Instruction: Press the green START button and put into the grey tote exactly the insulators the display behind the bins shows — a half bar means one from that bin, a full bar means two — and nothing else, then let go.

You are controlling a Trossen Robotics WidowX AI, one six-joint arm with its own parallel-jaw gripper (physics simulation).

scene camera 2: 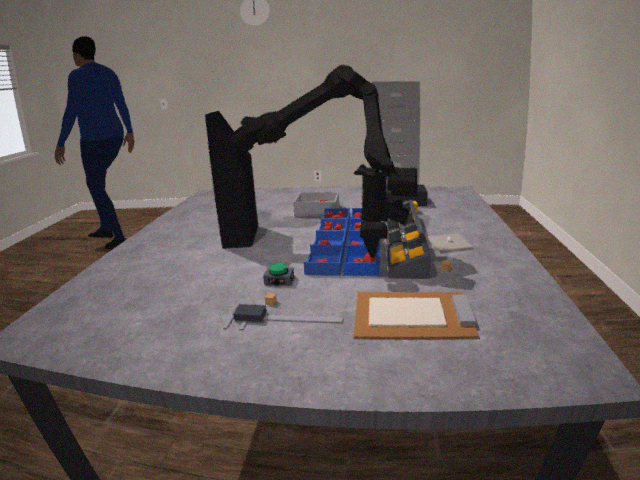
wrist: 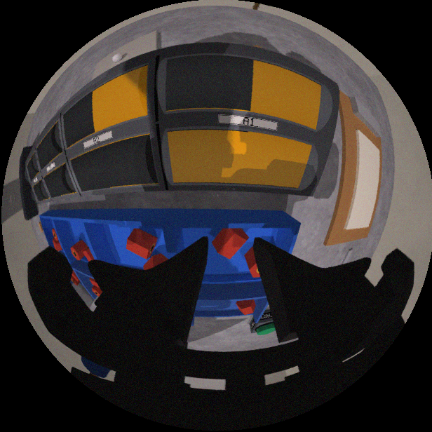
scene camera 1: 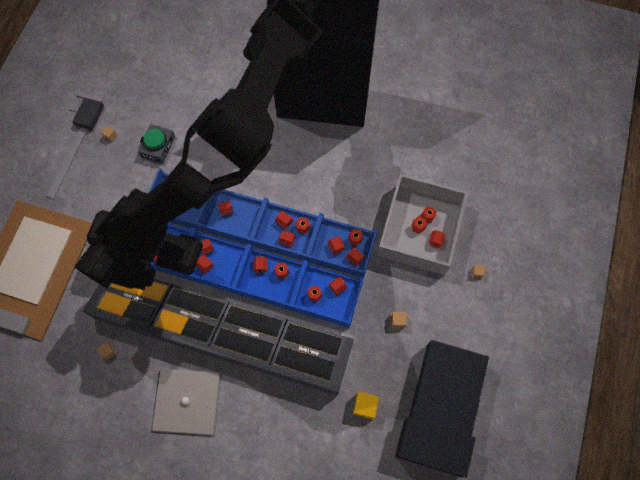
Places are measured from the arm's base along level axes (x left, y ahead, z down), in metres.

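Pixels of known places: gripper, fingertip midpoint: (scene camera 2: 372, 254) (scene camera 1: 155, 255); arm's base at its link origin: (scene camera 2: 233, 145) (scene camera 1: 297, 8).
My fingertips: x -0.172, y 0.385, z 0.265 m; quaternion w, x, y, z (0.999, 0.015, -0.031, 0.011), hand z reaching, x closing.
Ahead of a thing's pixels: the offset from my fingertips to its top centre. "spot": to the spot under its first point.
My gripper (scene camera 1: 178, 254) (scene camera 2: 373, 253) (wrist: 230, 242) is partly open and empty, over the end bin beside the display. In the wrist view one red insulator (wrist: 229, 243) shows beyond and between the fingertips; another insulator (wrist: 252, 263) is partly behind the right finger. The blue bins (scene camera 1: 248, 294) (scene camera 2: 324, 268) stand in two rows, with red insulators. The display {spot: dx +0.369, dy +0.102, dz -0.013 m} (scene camera 1: 338, 361) (wrist: 327, 125) has one full and one half orange bar on panel A1, and a half bar on the neighbouring panel. The grey tote {dx +0.456, dy -0.185, dz -0.024 m} (scene camera 1: 413, 263) (scene camera 2: 308, 208) holds three red insulators. The START button {dx -0.084, dy -0.225, dz -0.010 m} (scene camera 1: 154, 138) (scene camera 2: 278, 268) is green.
A brown clipboard (scene camera 1: 77, 227) (scene camera 2: 364, 330) lies beyond the display's end. A dark block {dx +0.559, dy +0.129, dz -0.026 m} (scene camera 1: 447, 403), a yellow cube {dx +0.432, dy +0.159, dz -0.005 m} (scene camera 1: 366, 405), a beige plate {dx +0.133, dy +0.230, dz +0.022 m} (scene camera 1: 201, 418) and small wooden cubes lie around. A dark device {spot: dx -0.241, dy -0.253, dz +0.011 m} (scene camera 1: 88, 113) (scene camera 2: 249, 312) with a strip lies near the button.
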